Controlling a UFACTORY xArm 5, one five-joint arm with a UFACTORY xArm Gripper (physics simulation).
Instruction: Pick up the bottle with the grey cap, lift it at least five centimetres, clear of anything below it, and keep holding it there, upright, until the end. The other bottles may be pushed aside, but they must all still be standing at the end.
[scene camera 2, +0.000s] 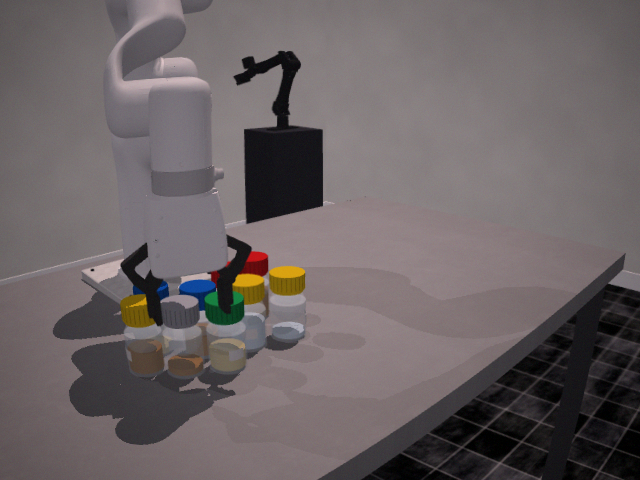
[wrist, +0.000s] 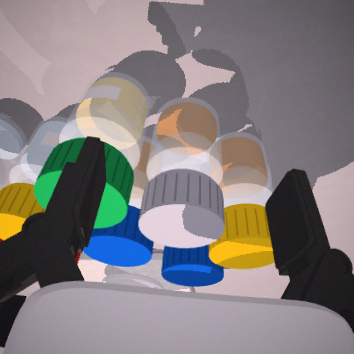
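Seen in the pictures: gripper, fingertip midpoint: (scene camera 2: 191, 316) (wrist: 193, 173); arm's base, link origin: (scene camera 2: 147, 271).
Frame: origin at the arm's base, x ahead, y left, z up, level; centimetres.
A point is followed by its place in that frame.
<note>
The grey-capped bottle (scene camera 2: 180, 311) {x 42.0, y -9.7, z 8.4 cm} (wrist: 182, 220) {x 40.5, y -8.9, z 8.7 cm} stands upright with orange-brown liquid, between a yellow-capped bottle (scene camera 2: 146, 356) {x 38.9, y -14.4, z 1.5 cm} (wrist: 243, 235) {x 38.8, y -12.9, z 8.6 cm} and a green-capped bottle (scene camera 2: 227, 353) {x 44.0, y -4.1, z 1.6 cm} (wrist: 112, 107) {x 44.2, y -3.9, z 2.9 cm}. My gripper (scene camera 2: 191, 315) {x 44.7, y -9.2, z 8.6 cm} (wrist: 193, 173) {x 44.7, y -9.2, z 8.6 cm} is wide open and empty, pointing down at about cap height around the grey cap. In the wrist view its left finger overlaps the green cap and its right finger is just beyond the yellow cap, with the grey cap between them. I cannot tell whether the left finger touches the green cap.
Two blue-capped bottles (scene camera 2: 197, 293) {x 37.6, y -5.1, z 8.6 cm} (wrist: 120, 245) {x 36.4, y -4.5, z 8.7 cm} stand behind the grey one. Two more yellow-capped bottles (scene camera 2: 248, 289) {x 39.5, y 2.1, z 8.3 cm} (scene camera 2: 287, 281) {x 39.6, y 8.6, z 8.2 cm} and a red-capped bottle (scene camera 2: 256, 263) {x 30.2, y 8.8, z 8.3 cm} stand to the right and behind in the scene view. The arm's base plate (scene camera 2: 100, 281) {x 0.1, y -10.6, z -0.1 cm} lies behind. A black pedestal (scene camera 2: 283, 175) stands beyond the table (scene camera 2: 439, 258) {x 24.3, y 57.7, z -1.8 cm}.
</note>
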